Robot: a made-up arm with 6 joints.
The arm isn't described. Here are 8 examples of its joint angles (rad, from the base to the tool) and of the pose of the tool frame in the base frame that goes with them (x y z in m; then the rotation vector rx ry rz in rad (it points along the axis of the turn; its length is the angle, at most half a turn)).
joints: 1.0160 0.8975 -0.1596 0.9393 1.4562 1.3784
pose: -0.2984 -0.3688 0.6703 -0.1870 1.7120 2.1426
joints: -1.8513 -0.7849 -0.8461 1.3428 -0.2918 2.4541
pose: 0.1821 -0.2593 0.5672 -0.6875 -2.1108 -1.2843
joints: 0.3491 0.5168 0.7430 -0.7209 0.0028 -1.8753
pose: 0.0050 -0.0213 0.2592 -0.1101 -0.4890 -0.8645
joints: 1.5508 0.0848 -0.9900 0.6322 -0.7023 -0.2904
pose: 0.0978 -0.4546 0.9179 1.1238 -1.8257 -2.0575
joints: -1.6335 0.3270 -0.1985 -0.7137 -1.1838 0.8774
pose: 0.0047 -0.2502 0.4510 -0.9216 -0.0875 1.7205
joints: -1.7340 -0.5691 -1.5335 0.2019 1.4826 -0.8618
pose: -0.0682 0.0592 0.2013 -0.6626 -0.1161 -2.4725
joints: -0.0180 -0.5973 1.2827 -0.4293 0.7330 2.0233
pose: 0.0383 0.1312 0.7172 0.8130 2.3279 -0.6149
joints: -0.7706 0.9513 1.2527 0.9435 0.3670 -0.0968
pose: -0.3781 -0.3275 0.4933 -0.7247 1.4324 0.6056
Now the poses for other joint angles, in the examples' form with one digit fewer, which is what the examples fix.
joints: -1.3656 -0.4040 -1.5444 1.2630 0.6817 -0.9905
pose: 0.283 0.332 0.345 0.797 0.675 -2.623
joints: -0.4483 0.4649 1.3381 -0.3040 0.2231 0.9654
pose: -0.265 0.076 0.499 -0.524 1.716 -0.814
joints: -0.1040 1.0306 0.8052 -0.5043 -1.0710 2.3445
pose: 0.160 0.061 0.442 0.054 -1.456 0.590
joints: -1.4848 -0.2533 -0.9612 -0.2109 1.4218 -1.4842
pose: -0.268 -0.202 0.474 -1.486 -0.497 -1.232
